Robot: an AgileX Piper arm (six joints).
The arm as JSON. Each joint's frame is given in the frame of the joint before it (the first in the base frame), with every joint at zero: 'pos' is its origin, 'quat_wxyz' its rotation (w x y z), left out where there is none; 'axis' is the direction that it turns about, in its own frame. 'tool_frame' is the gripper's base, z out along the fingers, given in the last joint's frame.
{
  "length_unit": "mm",
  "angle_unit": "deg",
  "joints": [
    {
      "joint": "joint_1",
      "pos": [
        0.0,
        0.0,
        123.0
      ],
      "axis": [
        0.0,
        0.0,
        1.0
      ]
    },
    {
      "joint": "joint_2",
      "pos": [
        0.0,
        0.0,
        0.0
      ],
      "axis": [
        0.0,
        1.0,
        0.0
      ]
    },
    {
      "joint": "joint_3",
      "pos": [
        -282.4,
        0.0,
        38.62
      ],
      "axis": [
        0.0,
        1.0,
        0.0
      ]
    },
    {
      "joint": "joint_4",
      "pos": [
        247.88,
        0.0,
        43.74
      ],
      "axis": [
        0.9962,
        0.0,
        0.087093
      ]
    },
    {
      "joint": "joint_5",
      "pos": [
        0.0,
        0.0,
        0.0
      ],
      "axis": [
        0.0,
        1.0,
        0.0
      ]
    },
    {
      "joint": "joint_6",
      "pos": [
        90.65,
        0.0,
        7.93
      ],
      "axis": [
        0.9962,
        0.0,
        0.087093
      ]
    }
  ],
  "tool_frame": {
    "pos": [
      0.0,
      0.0,
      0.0
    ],
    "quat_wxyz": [
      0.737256,
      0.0,
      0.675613,
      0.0
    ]
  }
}
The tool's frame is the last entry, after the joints.
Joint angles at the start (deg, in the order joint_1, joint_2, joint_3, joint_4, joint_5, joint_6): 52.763, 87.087, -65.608, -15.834, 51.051, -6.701
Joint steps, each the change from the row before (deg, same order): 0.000, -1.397, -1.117, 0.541, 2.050, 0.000; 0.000, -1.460, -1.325, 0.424, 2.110, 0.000; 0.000, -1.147, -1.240, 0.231, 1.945, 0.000; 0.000, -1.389, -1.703, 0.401, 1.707, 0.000; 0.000, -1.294, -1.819, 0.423, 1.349, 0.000; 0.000, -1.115, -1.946, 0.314, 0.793, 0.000; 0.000, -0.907, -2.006, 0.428, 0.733, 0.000; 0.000, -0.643, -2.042, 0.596, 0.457, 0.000; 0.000, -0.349, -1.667, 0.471, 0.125, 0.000; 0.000, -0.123, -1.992, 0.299, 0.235, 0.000; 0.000, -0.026, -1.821, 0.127, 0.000, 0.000; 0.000, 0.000, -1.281, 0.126, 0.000, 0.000; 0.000, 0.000, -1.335, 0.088, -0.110, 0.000; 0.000, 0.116, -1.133, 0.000, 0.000, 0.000; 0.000, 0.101, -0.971, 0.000, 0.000, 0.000; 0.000, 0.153, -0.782, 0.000, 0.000, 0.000
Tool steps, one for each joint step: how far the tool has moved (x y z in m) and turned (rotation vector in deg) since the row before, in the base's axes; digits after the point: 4 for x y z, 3 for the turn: -0.0028, -0.0035, 0.0116, 0.658, -0.026, -0.673; -0.0029, -0.0038, 0.0129, 0.773, -0.218, -0.628; -0.0025, -0.0035, 0.0109, 0.489, -0.194, -0.528; -0.0029, -0.0035, 0.0144, 1.354, -0.597, -0.473; -0.0028, -0.0032, 0.0147, 1.677, -0.775, -0.357; -0.0023, -0.0026, 0.0148, 2.011, -1.139, -0.193; -0.0023, -0.0023, 0.0141, 2.013, -0.986, -0.154; -0.0020, -0.0014, 0.0131, 2.147, -0.875, -0.052; -0.0012, -0.0005, 0.0101, 1.793, -0.771, 0.032; -0.0006, -0.0002, 0.0106, 1.684, -0.900, 0.000; -0.0002, 0.0000, 0.0096, 1.546, -1.018, 0.024; -0.0002, 0.0000, 0.0066, 1.094, -0.677, 0.028; -0.0002, -0.0001, 0.0070, 1.197, -0.809, 0.042; 0.0001, 0.0002, 0.0053, 0.810, -0.615, 0.000; 0.0001, 0.0001, 0.0046, 0.693, -0.526, 0.000; 0.0003, 0.0003, 0.0033, 0.501, -0.381, 0.000
